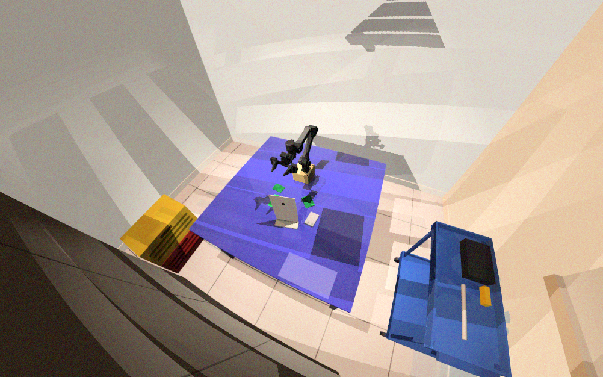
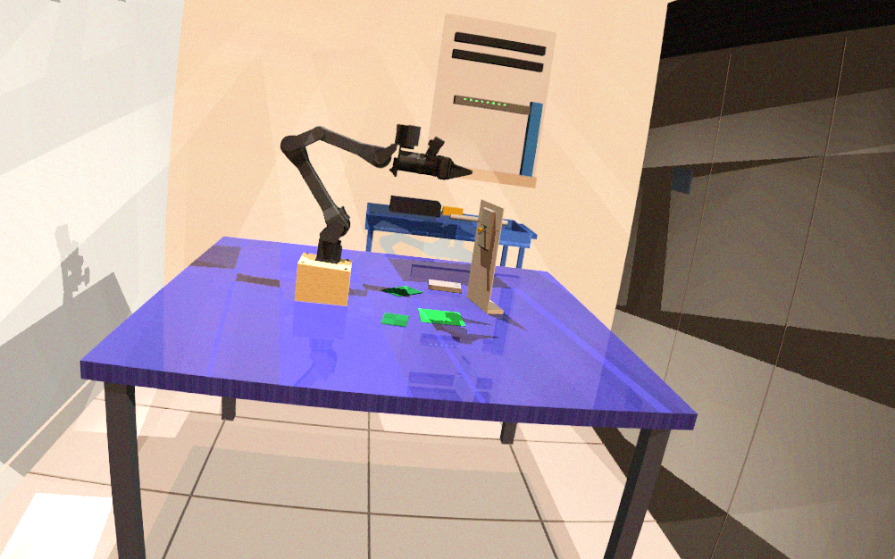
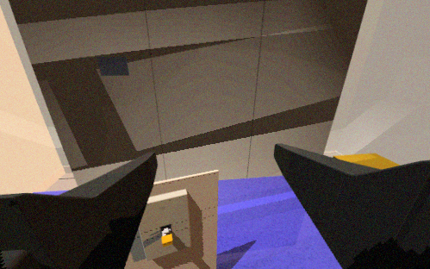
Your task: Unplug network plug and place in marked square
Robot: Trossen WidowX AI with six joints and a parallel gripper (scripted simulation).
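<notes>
Now: the orange network plug 17 cm below my gripper tip, 7 cm ahead of it and 6 cm to the left of it. The rest, counted from my gripper tip: tan panel: 26 cm below, 9 cm ahead, 7 cm to the left.
</notes>
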